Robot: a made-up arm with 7 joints.
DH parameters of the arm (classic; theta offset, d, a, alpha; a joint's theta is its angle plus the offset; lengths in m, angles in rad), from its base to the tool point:
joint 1: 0 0.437 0 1.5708
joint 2: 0 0.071 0 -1.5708
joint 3: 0 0.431 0.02 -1.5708
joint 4: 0 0.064 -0.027 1.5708
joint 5: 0 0.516 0 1.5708
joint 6: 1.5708 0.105 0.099 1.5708
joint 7: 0 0.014 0 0
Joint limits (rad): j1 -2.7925..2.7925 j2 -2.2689..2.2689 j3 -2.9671..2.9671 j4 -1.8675..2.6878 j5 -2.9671..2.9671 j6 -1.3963..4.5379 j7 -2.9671..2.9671
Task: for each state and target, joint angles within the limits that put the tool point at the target. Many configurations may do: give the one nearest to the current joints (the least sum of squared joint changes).
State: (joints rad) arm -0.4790 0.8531 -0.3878 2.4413 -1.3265 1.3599 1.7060
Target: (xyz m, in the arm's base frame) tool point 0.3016 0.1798 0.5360
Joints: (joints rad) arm -0.0697 0.3657 0.3073 2.6878 -1.6606 1.3484 1.7060
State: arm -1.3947 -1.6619 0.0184 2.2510 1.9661 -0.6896 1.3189
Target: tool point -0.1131 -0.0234 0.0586
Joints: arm -1.3088 -1.4215 -0.5376 2.4555 1.7610 -0.6417 1.3189
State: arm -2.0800 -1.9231 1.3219 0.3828 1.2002 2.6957 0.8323
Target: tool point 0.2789 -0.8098 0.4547
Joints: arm -1.3801 -1.4777 1.4548 0.2926 1.2546 2.4536 0.8323
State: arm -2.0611 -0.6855 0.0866 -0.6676 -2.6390 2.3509 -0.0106
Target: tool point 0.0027 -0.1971 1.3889
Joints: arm -2.0411 -0.3496 0.2658 -0.2847 -2.7192 1.4732 -0.0106
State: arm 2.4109 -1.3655 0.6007 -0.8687 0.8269 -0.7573 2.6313
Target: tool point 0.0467 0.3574 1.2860
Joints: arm 2.2358 -0.7844 0.5285 -1.1130 0.8541 -0.7055 2.6313
